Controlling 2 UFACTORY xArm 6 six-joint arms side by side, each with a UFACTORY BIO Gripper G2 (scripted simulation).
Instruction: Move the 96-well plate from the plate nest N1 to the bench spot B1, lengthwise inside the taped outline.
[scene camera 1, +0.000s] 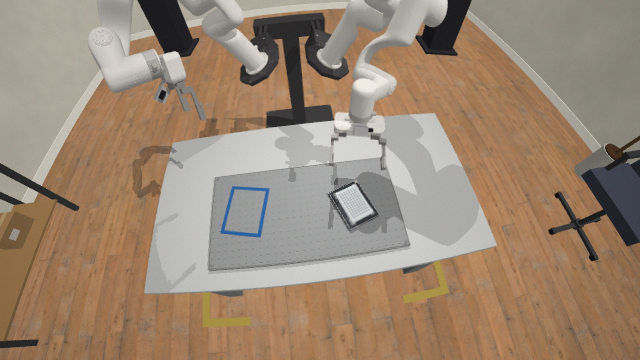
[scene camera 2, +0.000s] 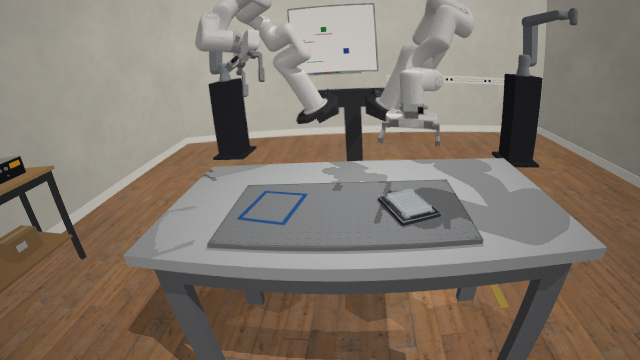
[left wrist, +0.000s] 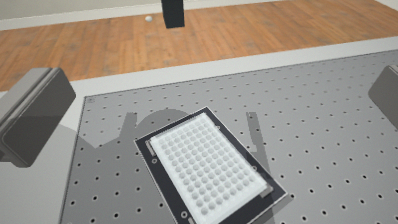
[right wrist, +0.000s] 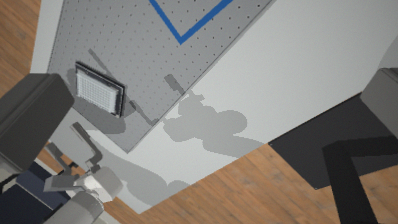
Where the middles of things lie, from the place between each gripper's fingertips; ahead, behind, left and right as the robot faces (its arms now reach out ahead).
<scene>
Now: left hand 16 cm above the white 96-well plate (scene camera 1: 350, 198) and 7 cm short of it.
My right gripper is now 480 mm to the right of the white 96-well plate, 340 mm above it and 170 mm short of it.
</scene>
